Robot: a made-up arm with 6 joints.
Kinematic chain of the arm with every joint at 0, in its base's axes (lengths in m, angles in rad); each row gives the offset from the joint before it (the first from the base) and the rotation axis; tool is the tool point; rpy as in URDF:
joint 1: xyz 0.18 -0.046 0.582 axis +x
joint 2: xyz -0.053 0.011 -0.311 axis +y
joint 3: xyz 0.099 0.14 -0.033 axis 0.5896 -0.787 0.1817
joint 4: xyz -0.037 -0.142 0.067 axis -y
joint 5: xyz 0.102 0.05 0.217 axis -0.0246 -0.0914 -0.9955
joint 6: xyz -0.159 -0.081 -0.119 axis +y
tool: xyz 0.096 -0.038 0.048 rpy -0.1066 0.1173 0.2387
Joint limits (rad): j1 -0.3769..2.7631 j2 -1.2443..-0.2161 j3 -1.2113..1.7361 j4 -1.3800..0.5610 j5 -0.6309..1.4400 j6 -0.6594..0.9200
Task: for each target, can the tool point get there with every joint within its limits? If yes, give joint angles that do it. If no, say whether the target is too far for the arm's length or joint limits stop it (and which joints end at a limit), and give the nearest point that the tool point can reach.
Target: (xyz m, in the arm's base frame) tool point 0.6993 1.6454 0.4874
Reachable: no: too far | nearest point 0.2534 0.5328 0.5496 | short by 1.200 m
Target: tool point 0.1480 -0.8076 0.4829
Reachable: no: joint limits stop it (at a limit: joint 1, joint 2, joint 5, joint 6) | nearest point 0.1680 -0.3811 0.3282 | short by 0.454 m
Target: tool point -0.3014 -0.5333 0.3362
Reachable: no: joint limits stop it (at a limit: joint 1, joint 2, joint 4, joint 5, joint 6) | nearest point -0.0428 -0.2843 0.3862 | short by 0.362 m
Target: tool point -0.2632 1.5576 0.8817
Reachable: no: too far | nearest point 0.1777 0.5134 0.6865 | short by 1.150 m
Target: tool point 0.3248 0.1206 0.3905
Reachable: yes | joints 0.9794 -0.4659 0.7082 -1.0439 -0.3217 0.4704
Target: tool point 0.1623 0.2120 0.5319
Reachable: yes | joints 1.8360 -0.8129 0.9210 -0.4001 0.2165 0.0524
